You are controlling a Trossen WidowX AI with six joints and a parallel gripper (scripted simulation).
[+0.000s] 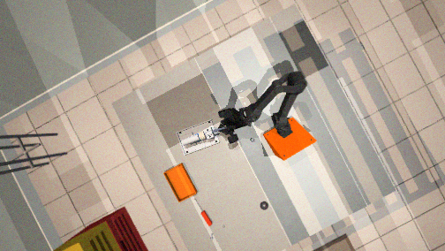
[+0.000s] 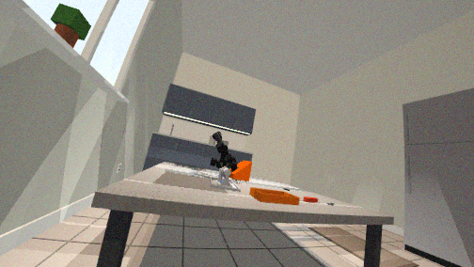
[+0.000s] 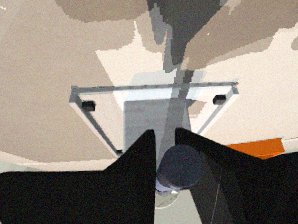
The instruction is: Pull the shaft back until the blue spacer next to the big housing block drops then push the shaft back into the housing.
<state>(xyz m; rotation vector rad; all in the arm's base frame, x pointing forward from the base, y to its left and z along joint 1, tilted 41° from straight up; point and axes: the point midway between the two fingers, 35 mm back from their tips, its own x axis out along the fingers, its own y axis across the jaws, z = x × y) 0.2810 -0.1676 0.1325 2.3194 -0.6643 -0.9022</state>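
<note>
The blue spacer lies 13 cm ahead of my gripper tip, 3 cm to the right of it and 4 cm below it. Also, from my gripper tip: dark shaft (4 cm ahead, 1 cm to the right, 2 cm above); then orange tray (38 cm ahead, 14 cm to the left, 5 cm below).
</note>
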